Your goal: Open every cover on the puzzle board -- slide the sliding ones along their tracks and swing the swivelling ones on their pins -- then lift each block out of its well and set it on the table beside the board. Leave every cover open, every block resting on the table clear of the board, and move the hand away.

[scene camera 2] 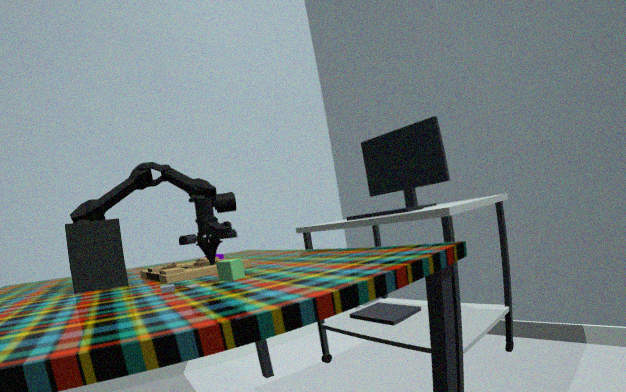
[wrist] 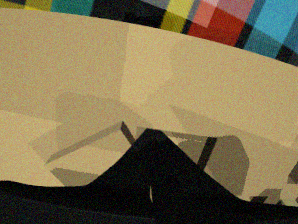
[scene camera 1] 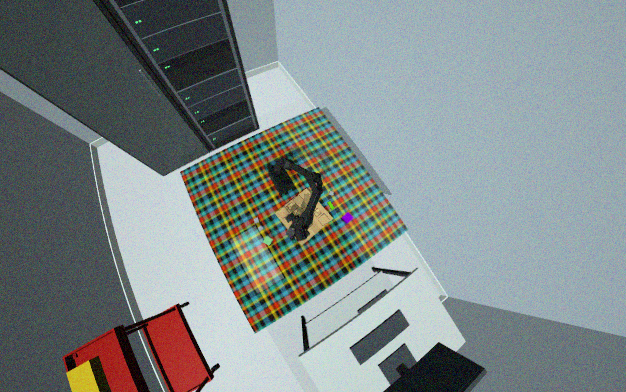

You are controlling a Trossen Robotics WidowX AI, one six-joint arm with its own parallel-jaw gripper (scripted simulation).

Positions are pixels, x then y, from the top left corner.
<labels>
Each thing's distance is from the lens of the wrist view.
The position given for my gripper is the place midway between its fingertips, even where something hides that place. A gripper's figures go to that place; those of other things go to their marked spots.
my gripper (wrist: 151, 136): 0.10 m
cover (wrist: 79, 164): 0.11 m
</labels>
